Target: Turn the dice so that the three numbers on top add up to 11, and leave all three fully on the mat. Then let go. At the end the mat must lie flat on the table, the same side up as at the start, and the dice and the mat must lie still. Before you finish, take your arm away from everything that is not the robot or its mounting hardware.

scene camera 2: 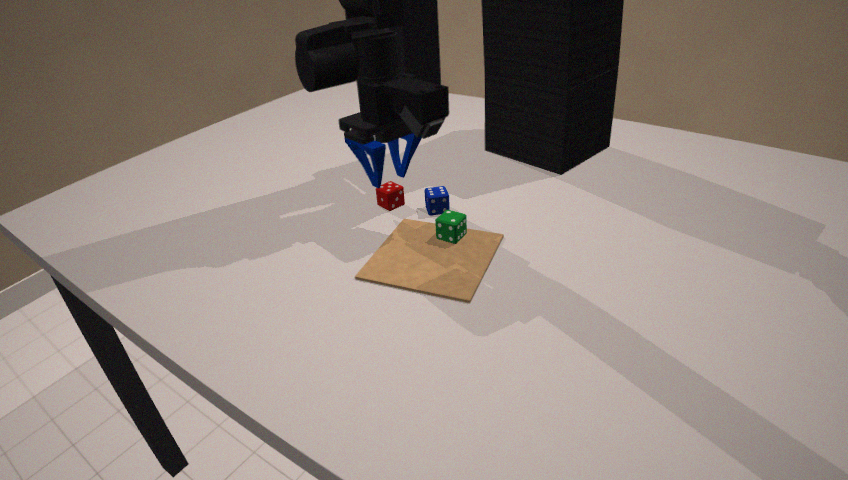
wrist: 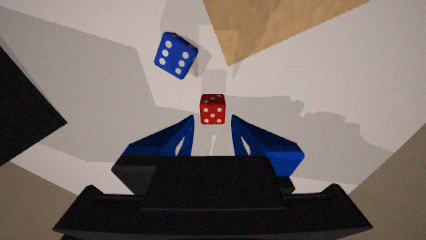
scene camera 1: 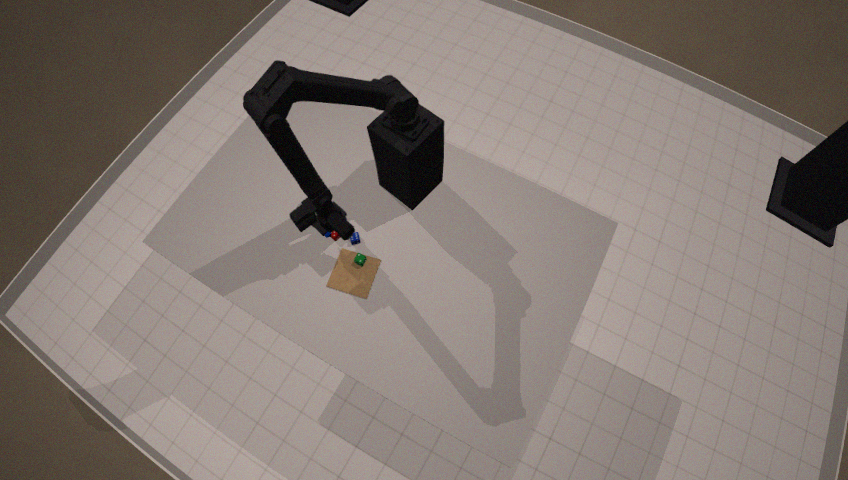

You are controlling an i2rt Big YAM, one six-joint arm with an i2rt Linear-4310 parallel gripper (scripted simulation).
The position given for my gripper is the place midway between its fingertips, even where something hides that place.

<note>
I see my gripper (scene camera 2: 388, 181), a tan mat (scene camera 2: 412, 258), a red die (wrist: 212, 106) and a blue die (wrist: 175, 55).
The tan mat shows as well in scene camera 1 (scene camera 1: 347, 276). My gripper shows as well in the wrist view (wrist: 212, 119).
</note>
